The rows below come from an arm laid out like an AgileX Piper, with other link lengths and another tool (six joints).
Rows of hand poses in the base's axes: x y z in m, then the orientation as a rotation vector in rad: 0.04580, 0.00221, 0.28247, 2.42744, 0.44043, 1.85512; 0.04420, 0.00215, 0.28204, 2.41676, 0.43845, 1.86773; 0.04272, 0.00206, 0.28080, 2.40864, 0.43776, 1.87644; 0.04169, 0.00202, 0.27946, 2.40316, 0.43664, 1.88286; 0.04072, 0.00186, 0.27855, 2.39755, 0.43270, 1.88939; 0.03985, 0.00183, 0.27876, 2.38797, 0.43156, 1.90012; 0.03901, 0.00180, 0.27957, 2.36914, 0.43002, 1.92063; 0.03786, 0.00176, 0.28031, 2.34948, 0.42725, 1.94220; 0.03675, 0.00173, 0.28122, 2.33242, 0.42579, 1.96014; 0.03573, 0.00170, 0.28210, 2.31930, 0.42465, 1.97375; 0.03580, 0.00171, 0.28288, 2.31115, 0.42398, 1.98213; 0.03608, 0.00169, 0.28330, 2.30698, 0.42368, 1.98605; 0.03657, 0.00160, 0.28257, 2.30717, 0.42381, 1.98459; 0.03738, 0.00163, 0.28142, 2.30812, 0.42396, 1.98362; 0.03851, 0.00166, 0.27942, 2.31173, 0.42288, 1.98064; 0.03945, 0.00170, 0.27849, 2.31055, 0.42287, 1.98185; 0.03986, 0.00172, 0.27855, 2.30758, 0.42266, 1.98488; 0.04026, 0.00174, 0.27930, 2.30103, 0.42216, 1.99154; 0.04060, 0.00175, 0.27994, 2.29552, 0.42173, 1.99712; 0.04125, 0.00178, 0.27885, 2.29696, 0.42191, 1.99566
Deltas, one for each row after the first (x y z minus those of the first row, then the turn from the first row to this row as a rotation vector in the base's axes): -0.00160, -0.00006, -0.00043, 0.00093, -0.01076, -0.00042; -0.00308, -0.00015, -0.00167, 0.00096, -0.01854, -0.00055; -0.00411, -0.00019, -0.00301, 0.00149, -0.02404, -0.00081; -0.00508, -0.00035, -0.00392, 0.00281, -0.02977, -0.00273; -0.00595, -0.00038, -0.00371, 0.00331, -0.03914, -0.00283; -0.00679, -0.00041, -0.00290, 0.00391, -0.05729, -0.00271; -0.00794, -0.00045, -0.00216, 0.00516, -0.07633, -0.00305; -0.00905, -0.00048, -0.00125, 0.00570, -0.09249, -0.00296; -0.01007, -0.00051, -0.00037, 0.00612, -0.10484, -0.00289; -0.01000, -0.00050, 0.00041, 0.00637, -0.11247, -0.00282; -0.00972, -0.00052, 0.00083, 0.00628, -0.11623, -0.00290; -0.00923, -0.00061, 0.00010, 0.00550, -0.11554, -0.00334; -0.00842, -0.00058, -0.00105, 0.00545, -0.11465, -0.00330; -0.00729, -0.00055, -0.00305, 0.00615, -0.11162, -0.00386; -0.00635, -0.00051, -0.00398, 0.00616, -0.11272, -0.00380; -0.00594, -0.00049, -0.00392, 0.00624, -0.11549, -0.00376; -0.00554, -0.00047, -0.00317, 0.00642, -0.12160, -0.00369; -0.00520, -0.00046, -0.00253, 0.00658, -0.12672, -0.00362; -0.00455, -0.00043, -0.00362, 0.00652, -0.12538, -0.00360
